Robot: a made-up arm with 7 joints. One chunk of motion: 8 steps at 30 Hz.
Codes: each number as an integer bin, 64 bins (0 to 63) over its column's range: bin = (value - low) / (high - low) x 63, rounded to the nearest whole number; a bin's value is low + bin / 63 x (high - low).
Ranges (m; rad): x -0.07..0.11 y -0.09..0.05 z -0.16..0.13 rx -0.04..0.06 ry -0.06..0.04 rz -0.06..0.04
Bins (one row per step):
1: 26 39 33 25 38 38
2: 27 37 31 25 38 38
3: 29 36 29 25 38 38
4: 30 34 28 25 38 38
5: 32 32 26 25 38 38
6: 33 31 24 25 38 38
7: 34 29 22 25 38 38
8: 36 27 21 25 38 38
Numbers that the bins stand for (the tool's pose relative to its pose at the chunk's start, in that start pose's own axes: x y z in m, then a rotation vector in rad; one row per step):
1: 0.0043 -0.0033 -0.0081 -0.0003 0.0003 0.0003
2: 0.0071 -0.0078 -0.0173 -0.0003 0.0003 0.0003
3: 0.0129 -0.0100 -0.0265 -0.0003 0.0003 0.0003
4: 0.0157 -0.0144 -0.0311 -0.0003 0.0003 0.0003
5: 0.0214 -0.0189 -0.0403 -0.0003 0.0003 0.0003
6: 0.0243 -0.0211 -0.0495 -0.0003 0.0003 0.0003
7: 0.0271 -0.0256 -0.0587 -0.0003 0.0003 0.0003
8: 0.0329 -0.0300 -0.0633 -0.0003 0.0003 0.0003

